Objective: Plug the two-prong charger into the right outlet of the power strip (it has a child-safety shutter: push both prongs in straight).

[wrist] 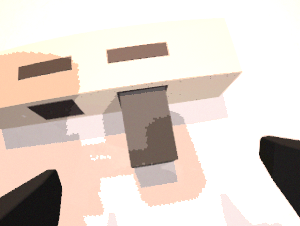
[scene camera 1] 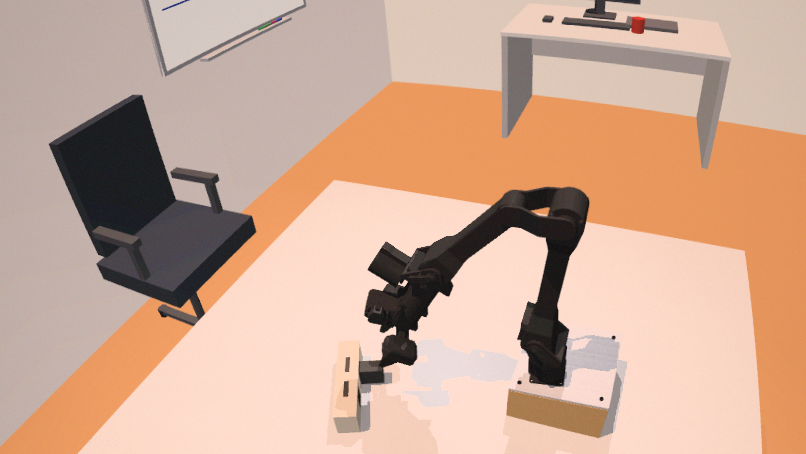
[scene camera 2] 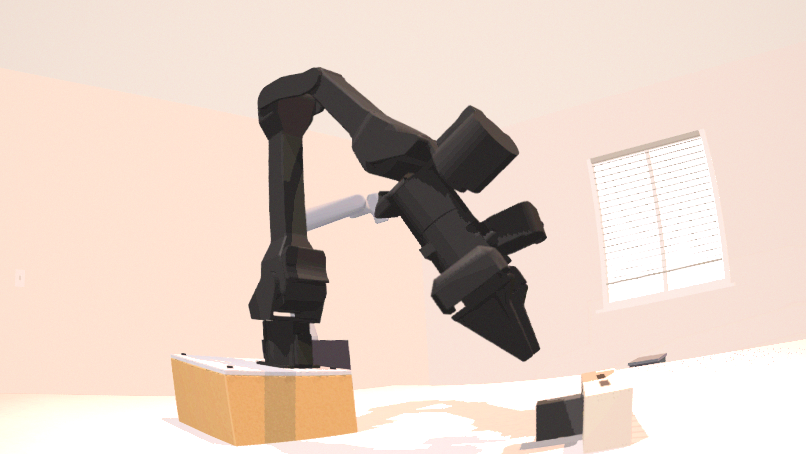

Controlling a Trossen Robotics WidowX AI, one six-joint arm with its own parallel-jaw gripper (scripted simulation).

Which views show my gripper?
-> The wrist view, scene camera 1 and scene camera 2: all of them.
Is my gripper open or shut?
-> Open.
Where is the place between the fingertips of my gripper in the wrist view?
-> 163,165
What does my gripper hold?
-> Nothing.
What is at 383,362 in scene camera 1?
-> My gripper.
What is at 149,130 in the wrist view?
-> A charger.
